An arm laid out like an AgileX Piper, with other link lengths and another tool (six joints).
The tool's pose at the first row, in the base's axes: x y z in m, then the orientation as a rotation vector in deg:
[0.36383 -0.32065 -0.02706 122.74 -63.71 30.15]
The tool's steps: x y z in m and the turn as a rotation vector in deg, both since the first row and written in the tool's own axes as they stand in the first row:
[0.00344 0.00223 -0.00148 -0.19 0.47 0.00]
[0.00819 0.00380 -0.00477 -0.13 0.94 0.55]
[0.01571 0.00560 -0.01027 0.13 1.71 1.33]
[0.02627 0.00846 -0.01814 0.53 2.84 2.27]
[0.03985 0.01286 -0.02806 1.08 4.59 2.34]
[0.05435 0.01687 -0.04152 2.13 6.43 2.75]
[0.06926 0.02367 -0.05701 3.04 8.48 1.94]
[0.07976 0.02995 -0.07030 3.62 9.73 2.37]
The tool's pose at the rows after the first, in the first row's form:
[0.36383 -0.32248 -0.02310 122.35 -63.46 30.50]
[0.36501 -0.32348 -0.01732 121.92 -63.82 31.27]
[0.36745 -0.32457 -0.00821 121.41 -64.26 32.57]
[0.37058 -0.32614 0.00480 120.74 -64.66 34.40]
[0.37402 -0.32860 0.02166 120.28 -63.74 36.55]
[0.37812 -0.32890 0.04142 120.01 -63.10 39.28]
[0.38004 -0.32916 0.06389 120.04 -60.97 41.54]
[0.38004 -0.32829 0.08193 119.63 -60.70 43.36]

